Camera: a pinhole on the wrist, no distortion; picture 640 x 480 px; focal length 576.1 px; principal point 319.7 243.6 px. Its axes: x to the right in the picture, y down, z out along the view. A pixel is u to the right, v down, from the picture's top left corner.
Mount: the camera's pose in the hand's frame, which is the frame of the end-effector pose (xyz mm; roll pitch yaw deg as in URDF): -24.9 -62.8 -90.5 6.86 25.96 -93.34
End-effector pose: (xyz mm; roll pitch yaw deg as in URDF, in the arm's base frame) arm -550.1 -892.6 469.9 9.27 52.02 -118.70
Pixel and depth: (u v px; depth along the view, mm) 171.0 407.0 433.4
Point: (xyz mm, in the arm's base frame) -876.0 -1036.8 640.4
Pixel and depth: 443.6 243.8 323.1
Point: -825.9 -799.4 604.8
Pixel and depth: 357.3 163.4 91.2
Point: -613.4 -795.3 491.6
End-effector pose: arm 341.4 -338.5 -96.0 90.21 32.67 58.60
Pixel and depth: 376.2 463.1 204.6
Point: 378.8 -452.1 -256.7
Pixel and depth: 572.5 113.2 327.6
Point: 294.0 -665.4 -286.1
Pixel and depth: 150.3 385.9 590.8
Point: 761.1 -664.3 -268.3
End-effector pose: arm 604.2 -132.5 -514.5 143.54 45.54 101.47
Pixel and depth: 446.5 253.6 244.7
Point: 533.3 -343.9 -621.4
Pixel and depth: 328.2 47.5 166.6
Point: 563.0 -302.1 -522.3
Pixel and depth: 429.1 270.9 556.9
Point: 588.6 -581.5 -824.3
